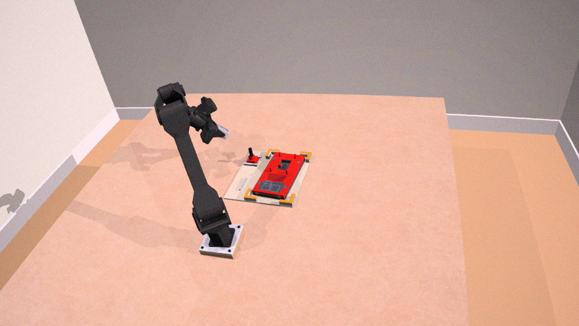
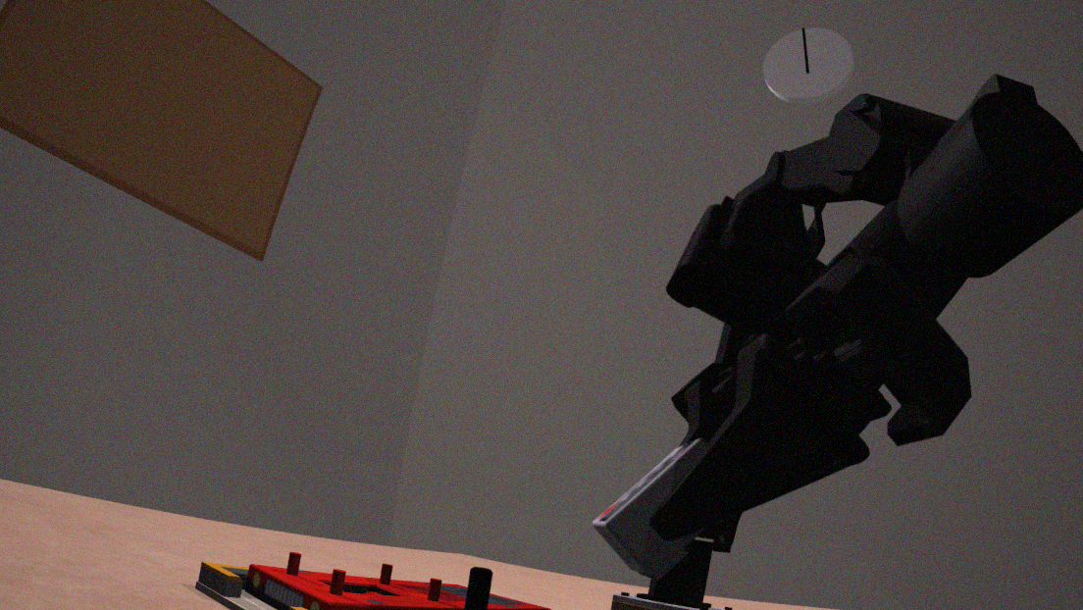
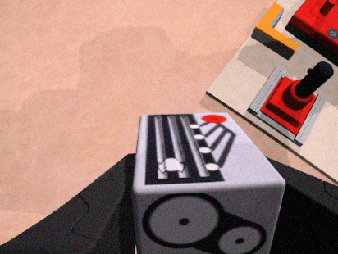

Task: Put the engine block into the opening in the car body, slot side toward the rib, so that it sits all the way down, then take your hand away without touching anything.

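My gripper tip is 50 mm past the black upright peg, 100 mm to the left of it and 60 mm above it. Also, from my gripper tip: grey engine block (10 mm to the left, 10 mm above).
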